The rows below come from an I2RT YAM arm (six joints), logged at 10 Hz.
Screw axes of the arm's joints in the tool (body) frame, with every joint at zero. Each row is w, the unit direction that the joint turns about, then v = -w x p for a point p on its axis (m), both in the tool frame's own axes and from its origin. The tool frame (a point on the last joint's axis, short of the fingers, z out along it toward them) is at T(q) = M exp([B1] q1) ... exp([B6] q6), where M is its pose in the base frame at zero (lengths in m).
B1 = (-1, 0, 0, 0, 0.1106, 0)
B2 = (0, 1, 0, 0.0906, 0, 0.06)
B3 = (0, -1, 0, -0.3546, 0, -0.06)
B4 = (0, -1, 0, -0.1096, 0, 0)
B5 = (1, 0, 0, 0, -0.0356, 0)
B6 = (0, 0, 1, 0, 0, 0)
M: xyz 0.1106 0 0.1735 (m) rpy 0 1.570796 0 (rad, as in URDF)
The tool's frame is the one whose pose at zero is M.
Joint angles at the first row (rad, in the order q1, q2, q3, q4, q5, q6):
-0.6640 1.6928 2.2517 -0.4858 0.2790 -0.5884
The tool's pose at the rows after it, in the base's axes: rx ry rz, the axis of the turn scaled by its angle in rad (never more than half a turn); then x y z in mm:
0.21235, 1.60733, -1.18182, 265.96, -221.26, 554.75
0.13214, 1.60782, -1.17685, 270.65, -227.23, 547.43
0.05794, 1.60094, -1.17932, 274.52, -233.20, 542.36
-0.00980, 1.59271, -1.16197, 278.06, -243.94, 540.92
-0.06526, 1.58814, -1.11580, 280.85, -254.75, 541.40
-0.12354, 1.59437, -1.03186, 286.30, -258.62, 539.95
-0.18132, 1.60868, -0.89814, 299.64, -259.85, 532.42
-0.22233, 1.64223, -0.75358, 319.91, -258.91, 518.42
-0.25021, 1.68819, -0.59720, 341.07, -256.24, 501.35
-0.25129, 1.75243, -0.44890, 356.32, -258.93, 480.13
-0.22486, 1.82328, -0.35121, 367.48, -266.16, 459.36
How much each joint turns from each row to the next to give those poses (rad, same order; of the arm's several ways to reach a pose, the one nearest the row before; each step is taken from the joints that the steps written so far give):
-0.0091 0.0000 -0.0527 0.0526 -0.0755 -0.0408
-0.0115 0.0004 -0.0416 0.0474 -0.0656 -0.0405
-0.0118 0.0068 -0.0236 0.0404 -0.0587 -0.0408
-0.0236 0.0352 0.0321 0.0076 -0.0782 -0.0229
-0.0248 0.0465 0.0636 -0.0225 -0.0878 0.0012
-0.0061 0.0374 0.0546 -0.0401 -0.0908 0.0160
0.0118 0.0446 0.0447 -0.0400 -0.1010 0.0381
0.0286 0.0522 0.0357 -0.0439 -0.0767 0.0416
0.0317 0.0542 0.0340 -0.0545 -0.0710 0.0462
0.0122 0.0466 0.0130 -0.0584 -0.0660 0.0431
0.0007 0.0507 0.0228 -0.0614 -0.0282 0.0271

